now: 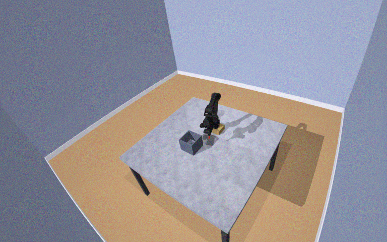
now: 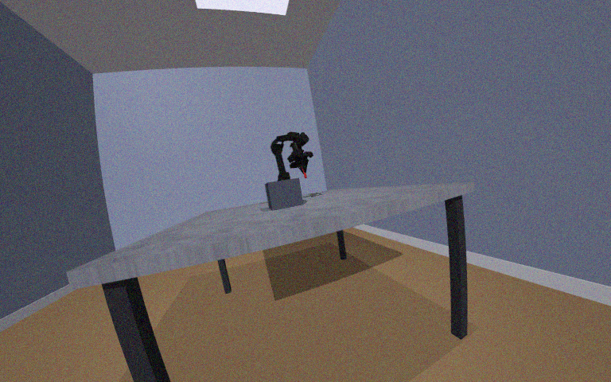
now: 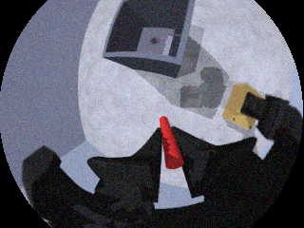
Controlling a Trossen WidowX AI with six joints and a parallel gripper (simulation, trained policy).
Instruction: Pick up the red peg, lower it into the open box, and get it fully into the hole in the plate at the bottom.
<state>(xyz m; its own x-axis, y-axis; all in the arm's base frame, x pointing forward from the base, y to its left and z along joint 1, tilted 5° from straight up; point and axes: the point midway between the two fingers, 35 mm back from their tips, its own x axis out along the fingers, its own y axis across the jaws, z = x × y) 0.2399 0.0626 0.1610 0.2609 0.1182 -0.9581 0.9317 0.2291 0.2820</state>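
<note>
My gripper tip is now 7 cm short of the plate, 17 cm to the left of it and 12 cm above it. Also, from my gripper tip: red peg 1 cm above.
</note>
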